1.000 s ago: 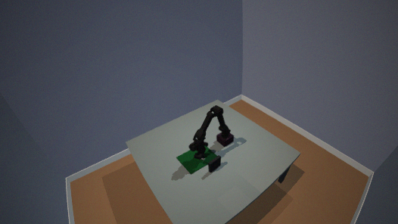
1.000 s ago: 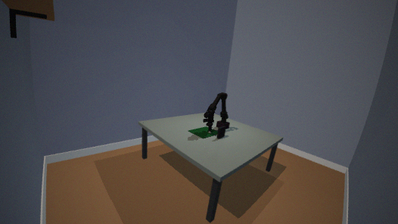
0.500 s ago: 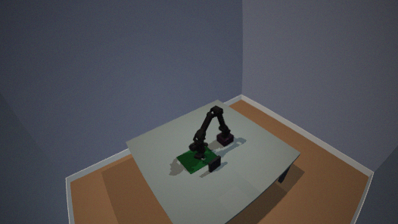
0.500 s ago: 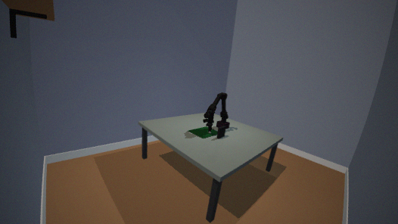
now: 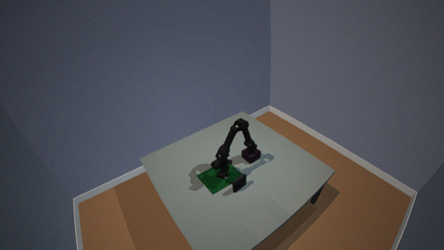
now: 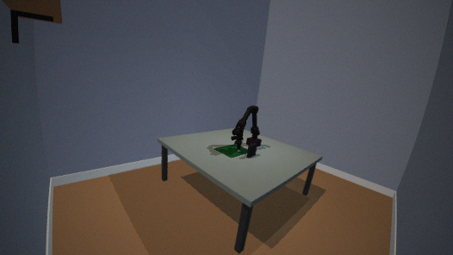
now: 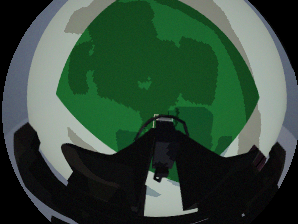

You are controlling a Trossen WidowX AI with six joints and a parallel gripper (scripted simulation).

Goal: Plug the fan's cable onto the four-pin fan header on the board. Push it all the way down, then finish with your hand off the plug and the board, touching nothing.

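My gripper tip is now 1 cm to the right of the dark plug and 1 cm below it. Also, from my gripper tip: black square fan: 15 cm to the left, 3 cm behind, 3 cm above; green board: 4 cm to the right, 4 cm below, 3 cm ahead.
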